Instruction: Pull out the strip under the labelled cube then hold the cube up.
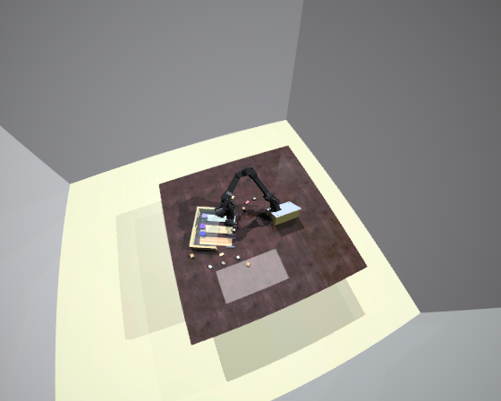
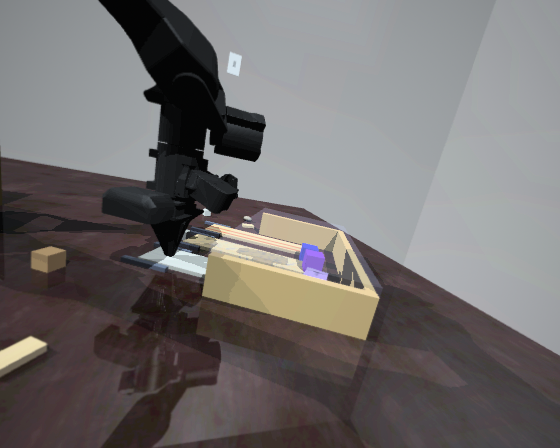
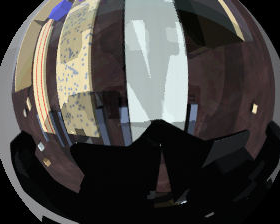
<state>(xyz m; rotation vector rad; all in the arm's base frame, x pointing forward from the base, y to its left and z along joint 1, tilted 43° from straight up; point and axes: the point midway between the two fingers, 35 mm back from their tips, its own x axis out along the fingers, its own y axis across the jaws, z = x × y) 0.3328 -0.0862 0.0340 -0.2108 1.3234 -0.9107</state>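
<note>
Right now the strip is 9 cm ahead of my gripper tip and 4 cm to the right of it. Round my gripper tip: labelled cube (19 cm ahead, 10 cm to the right, 2 cm above).
</note>
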